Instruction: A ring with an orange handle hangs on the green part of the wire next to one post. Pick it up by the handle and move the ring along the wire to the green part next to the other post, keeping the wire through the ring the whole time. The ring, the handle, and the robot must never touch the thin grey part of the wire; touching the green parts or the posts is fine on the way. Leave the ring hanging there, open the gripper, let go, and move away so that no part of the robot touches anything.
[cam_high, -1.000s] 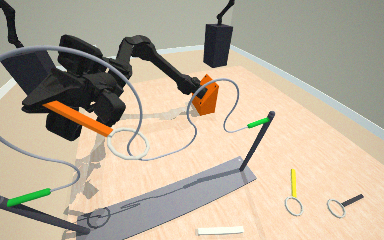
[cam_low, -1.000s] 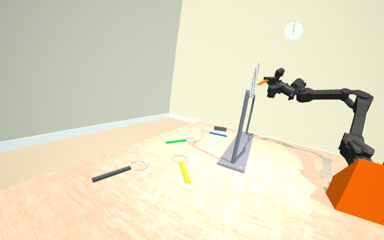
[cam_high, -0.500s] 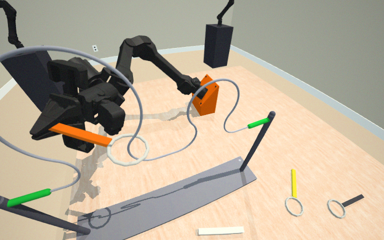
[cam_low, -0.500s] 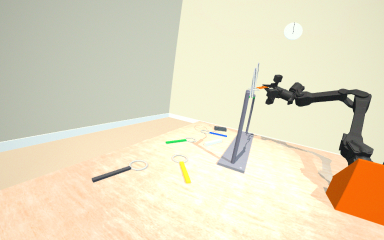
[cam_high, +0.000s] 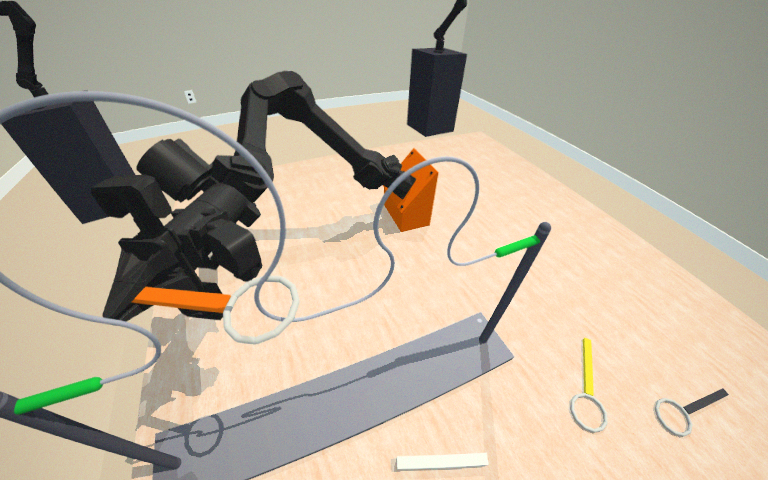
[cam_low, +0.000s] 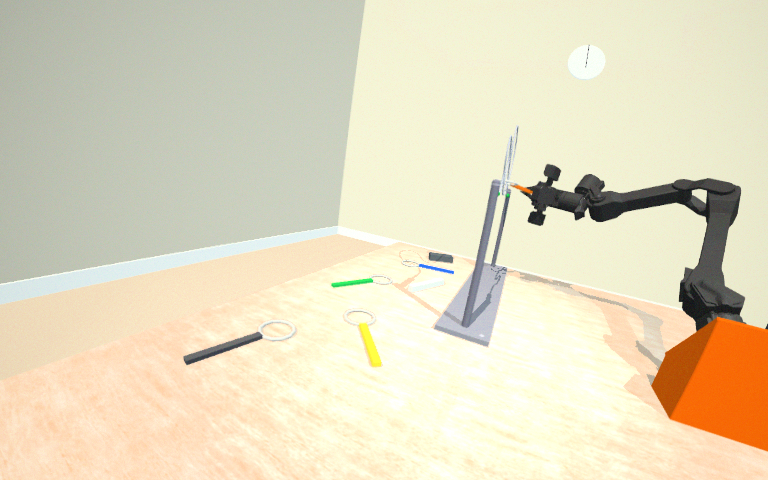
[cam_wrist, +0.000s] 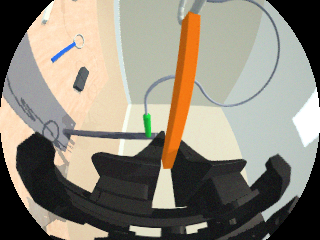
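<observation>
Right now my gripper tip is 30 mm short of the orange-handled ring, 90 mm to the right of it and 10 mm below it. Also, from my gripper tip: yellow-handled ring 250 mm ahead, 570 mm to the left, 300 mm below; then white bar 210 mm ahead, 270 mm to the left, 300 mm below; then dark-handled ring 390 mm ahead, 710 mm to the left, 300 mm below.
</observation>
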